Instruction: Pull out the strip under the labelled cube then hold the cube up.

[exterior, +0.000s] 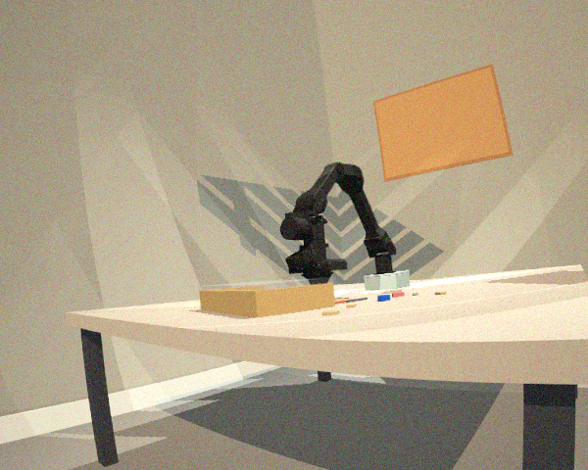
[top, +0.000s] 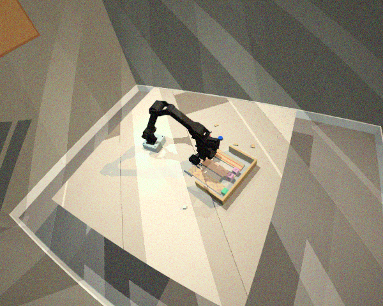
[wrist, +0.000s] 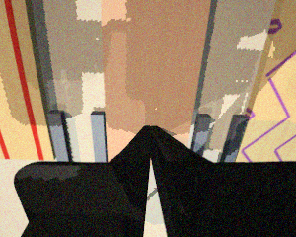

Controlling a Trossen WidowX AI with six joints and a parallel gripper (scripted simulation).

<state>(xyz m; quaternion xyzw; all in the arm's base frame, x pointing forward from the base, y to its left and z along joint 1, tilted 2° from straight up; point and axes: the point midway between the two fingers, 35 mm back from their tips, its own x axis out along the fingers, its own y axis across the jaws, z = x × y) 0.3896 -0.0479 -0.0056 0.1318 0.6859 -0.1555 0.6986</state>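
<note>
Right now the peach strip is 90 mm ahead of my gripper tip and 40 mm to the right of it. The rest, counted from my gripper tip: red piece 210 mm to the left, 30 mm behind; then small white block 320 mm to the right, 10 mm behind; then blue disc 200 mm to the left, 50 mm ahead.
</note>
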